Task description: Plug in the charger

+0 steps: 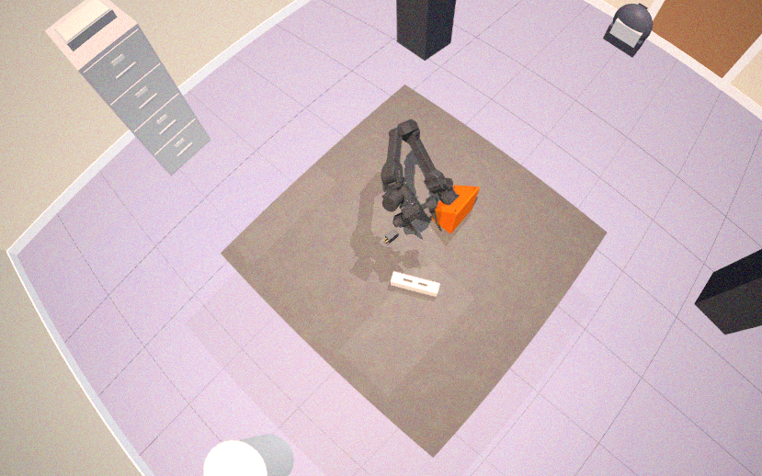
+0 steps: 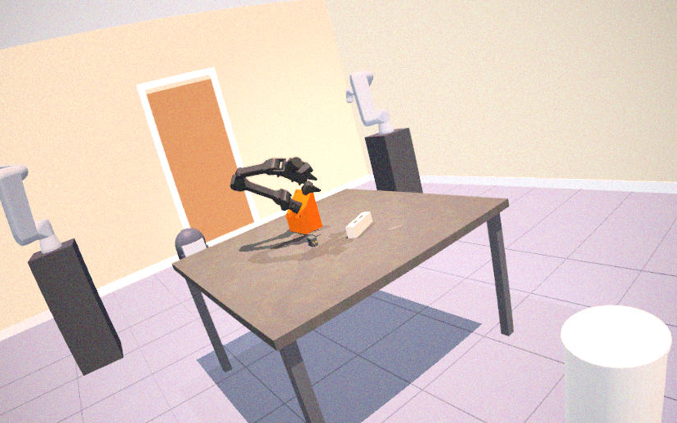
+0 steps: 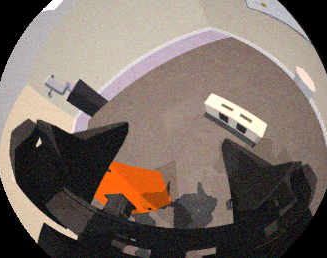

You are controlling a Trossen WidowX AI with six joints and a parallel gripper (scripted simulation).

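The charger is 23 cm below my gripper tip, 14 cm to the right of it and 7 cm ahead of it.
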